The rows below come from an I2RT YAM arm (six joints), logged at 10 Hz.
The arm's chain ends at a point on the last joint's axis. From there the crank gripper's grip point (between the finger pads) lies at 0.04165 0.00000 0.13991 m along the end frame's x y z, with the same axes.
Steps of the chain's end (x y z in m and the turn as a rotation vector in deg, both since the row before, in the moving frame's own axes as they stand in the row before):
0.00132, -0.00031, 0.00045, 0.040, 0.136, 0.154
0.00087, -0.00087, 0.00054, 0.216, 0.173, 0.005
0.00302, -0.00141, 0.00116, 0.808, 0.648, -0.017
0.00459, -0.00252, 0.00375, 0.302, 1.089, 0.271
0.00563, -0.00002, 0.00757, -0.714, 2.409, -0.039
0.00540, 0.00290, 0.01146, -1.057, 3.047, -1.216
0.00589, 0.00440, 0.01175, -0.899, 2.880, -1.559
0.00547, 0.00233, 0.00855, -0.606, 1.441, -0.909
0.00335, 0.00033, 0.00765, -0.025, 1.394, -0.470
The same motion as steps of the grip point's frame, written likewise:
0.00165, -0.00030, 0.00035, 0.040, 0.136, 0.154
0.00129, -0.00139, 0.00041, 0.216, 0.173, 0.005
0.00460, -0.00339, 0.00067, 0.808, 0.648, -0.017
0.00724, -0.00305, 0.00293, 0.302, 1.089, 0.271
0.01147, 0.00168, 0.00569, -0.714, 2.409, -0.039
0.01280, 0.00450, 0.00903, -1.057, 3.047, -1.216
0.01288, 0.00535, 0.00947, -0.899, 2.880, -1.559
0.00898, 0.00312, 0.00745, -0.606, 1.441, -0.909
0.00674, 0.00004, 0.00660, -0.025, 1.394, -0.470

